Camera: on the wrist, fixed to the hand. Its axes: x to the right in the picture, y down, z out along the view.
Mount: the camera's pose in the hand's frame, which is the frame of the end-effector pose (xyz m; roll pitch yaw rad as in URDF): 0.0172 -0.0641 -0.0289 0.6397 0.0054 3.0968
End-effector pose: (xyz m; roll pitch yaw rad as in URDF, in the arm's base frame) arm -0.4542 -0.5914 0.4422 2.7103 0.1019 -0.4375
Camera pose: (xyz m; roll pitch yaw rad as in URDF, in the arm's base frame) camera -0.4090 -0.5349 0.4399 -2.0749 -0.1255 2.7428
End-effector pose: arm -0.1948 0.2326 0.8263 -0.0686 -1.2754 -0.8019
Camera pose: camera -0.2224 0.1664 0.8356 0.5596 1.2806 2.1843
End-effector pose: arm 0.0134 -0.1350 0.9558 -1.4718 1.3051 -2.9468
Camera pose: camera -0.0555 -0.1128 0.9552 2.1086 -1.2600 0.1979
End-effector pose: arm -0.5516 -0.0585 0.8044 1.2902 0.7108 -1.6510
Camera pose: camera -0.5390 -0.0270 0.7404 -0.6343 -0.7522 1.4665
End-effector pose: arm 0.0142 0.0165 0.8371 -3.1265 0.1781 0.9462
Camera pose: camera -0.0244 0.0717 0.8634 -2.5251 -0.1826 -2.1498
